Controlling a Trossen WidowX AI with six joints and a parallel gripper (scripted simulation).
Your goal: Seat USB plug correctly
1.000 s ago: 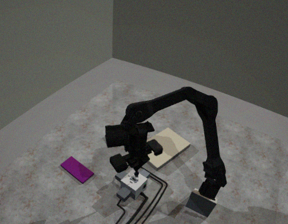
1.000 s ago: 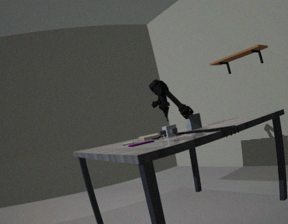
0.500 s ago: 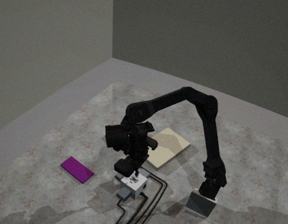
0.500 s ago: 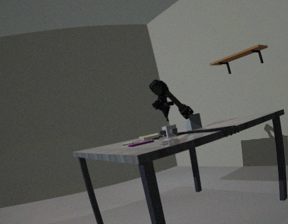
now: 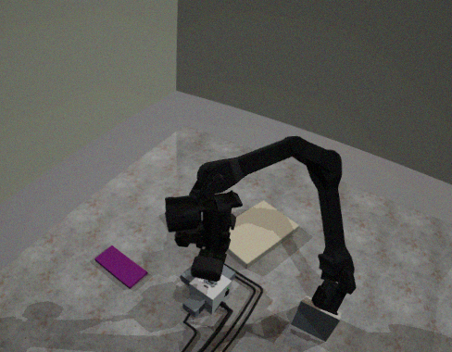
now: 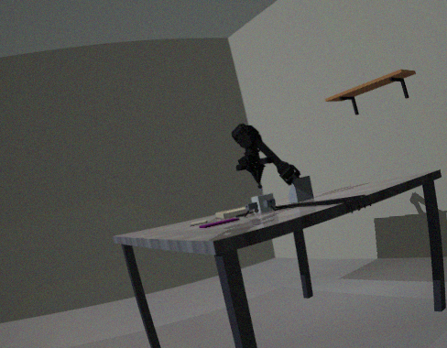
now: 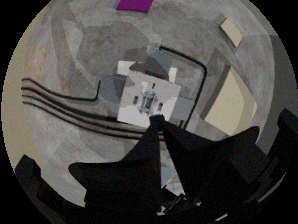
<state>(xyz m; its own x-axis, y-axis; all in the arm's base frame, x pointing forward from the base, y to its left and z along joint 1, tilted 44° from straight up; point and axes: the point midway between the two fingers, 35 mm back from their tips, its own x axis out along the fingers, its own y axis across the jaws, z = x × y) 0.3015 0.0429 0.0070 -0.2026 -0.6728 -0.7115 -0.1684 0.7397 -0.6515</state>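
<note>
My gripper tip is 20 mm above the black USB plug. Round my gripper tip: cream slab: 30 mm behind, 270 mm to the right, 120 mm below; purple flat card: 270 mm ahead, 30 mm to the left, 130 mm below; cream tile: 210 mm ahead, 230 mm to the right, 130 mm below.
</note>
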